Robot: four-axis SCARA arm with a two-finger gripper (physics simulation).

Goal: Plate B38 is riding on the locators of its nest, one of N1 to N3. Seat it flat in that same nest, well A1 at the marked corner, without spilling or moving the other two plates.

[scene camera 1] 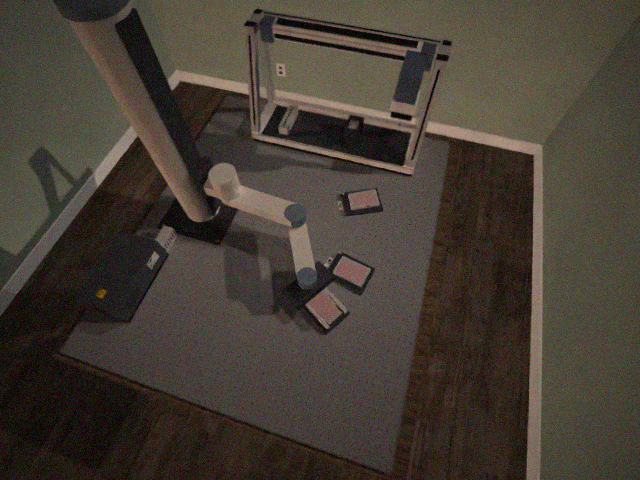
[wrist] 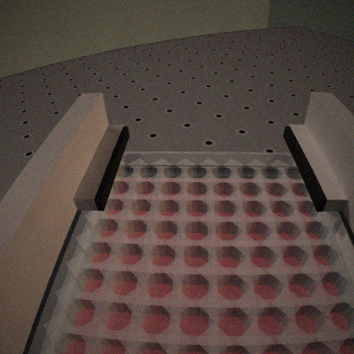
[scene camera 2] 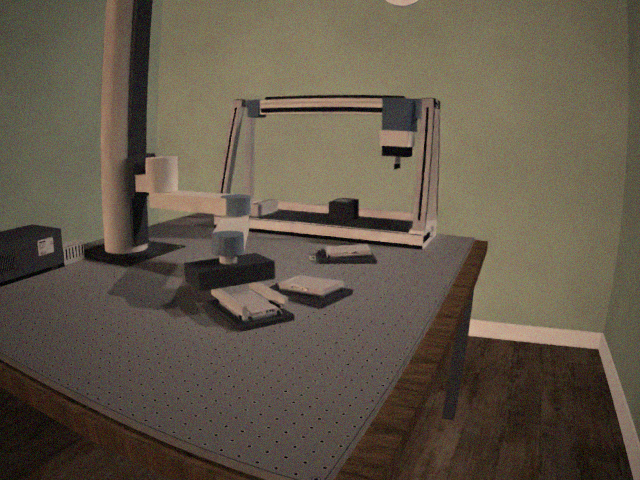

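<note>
Three clear well plates with red liquid sit on dark nests on the perforated table. The front plate (scene camera 1: 324,311) (scene camera 2: 258,310) (wrist: 197,260) lies on its nest (scene camera 1: 330,326) (scene camera 2: 232,323) directly under my gripper (scene camera 1: 317,298) (scene camera 2: 256,304) (wrist: 205,165). In the wrist view the two fingers stand closer together than the plate is wide. They overlap its long edges from above, so the gripper is shut and grips nothing. I cannot tell whether the plate lies fully flat. The second plate (scene camera 1: 352,270) (scene camera 2: 310,284) is close to its right. The third plate (scene camera 1: 363,200) (scene camera 2: 343,250) is further back.
The arm's white column (scene camera 1: 139,108) (scene camera 2: 118,129) stands at the left. A gantry frame (scene camera 1: 351,41) (scene camera 2: 320,103) stands at the back of the table. A dark box (scene camera 1: 121,276) (scene camera 2: 26,248) sits at the left edge. The table's right edge drops to the wooden floor.
</note>
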